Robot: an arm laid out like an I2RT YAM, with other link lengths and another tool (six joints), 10 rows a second.
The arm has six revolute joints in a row. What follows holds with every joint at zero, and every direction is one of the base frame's. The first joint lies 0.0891 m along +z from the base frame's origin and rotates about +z. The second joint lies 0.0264 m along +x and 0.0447 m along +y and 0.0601 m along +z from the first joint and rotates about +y. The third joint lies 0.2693 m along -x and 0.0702 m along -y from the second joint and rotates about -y. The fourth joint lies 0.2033 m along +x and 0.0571 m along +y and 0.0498 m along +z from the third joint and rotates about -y. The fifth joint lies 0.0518 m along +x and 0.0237 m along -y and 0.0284 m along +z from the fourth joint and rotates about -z. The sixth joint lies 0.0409 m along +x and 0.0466 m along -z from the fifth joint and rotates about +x. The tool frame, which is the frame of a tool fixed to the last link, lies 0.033 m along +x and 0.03 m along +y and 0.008 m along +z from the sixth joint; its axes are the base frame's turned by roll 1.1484, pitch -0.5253 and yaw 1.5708 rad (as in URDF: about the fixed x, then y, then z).
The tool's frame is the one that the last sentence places.
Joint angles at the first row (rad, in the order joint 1, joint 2, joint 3, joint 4, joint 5, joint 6):
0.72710 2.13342 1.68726 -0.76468 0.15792 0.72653
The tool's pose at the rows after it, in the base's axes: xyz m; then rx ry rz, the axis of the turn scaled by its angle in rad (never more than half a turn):
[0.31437 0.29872 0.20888 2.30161 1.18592 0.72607]
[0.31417 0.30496 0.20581 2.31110 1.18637 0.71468]
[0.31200 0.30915 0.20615 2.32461 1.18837 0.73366]
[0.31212 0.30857 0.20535 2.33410 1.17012 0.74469]
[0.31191 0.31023 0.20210 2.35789 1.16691 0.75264]
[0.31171 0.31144 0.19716 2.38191 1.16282 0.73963]
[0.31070 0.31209 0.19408 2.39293 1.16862 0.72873]
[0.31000 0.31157 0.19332 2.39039 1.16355 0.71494]
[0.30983 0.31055 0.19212 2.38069 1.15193 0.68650]
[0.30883 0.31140 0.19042 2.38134 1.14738 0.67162]
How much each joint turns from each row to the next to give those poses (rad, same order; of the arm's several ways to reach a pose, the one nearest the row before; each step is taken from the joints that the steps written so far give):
0.00384 0.05254 0.05960 -0.05705 0.00238 0.01742
0.01128 0.02255 0.02624 -0.01313 -0.00367 0.01669
0.00896 -0.00128 -0.00442 0.01714 -0.01132 0.00894
-0.00040 -0.00561 -0.01678 0.02146 0.00026 0.01172
0.00049 0.00288 -0.01372 0.02517 -0.01878 0.01013
0.00033 0.00958 -0.00663 0.00974 -0.01680 0.01450
0.00101 0.00482 -0.00533 0.00316 -0.01099 0.00387
0.00165 0.00132 0.00104 -0.00994 0.00613 0.00607
0.00199 0.00649 0.01085 -0.02610 0.01617 0.01053
0.00420 0.00560 0.00393 -0.00944 0.00352 0.00991

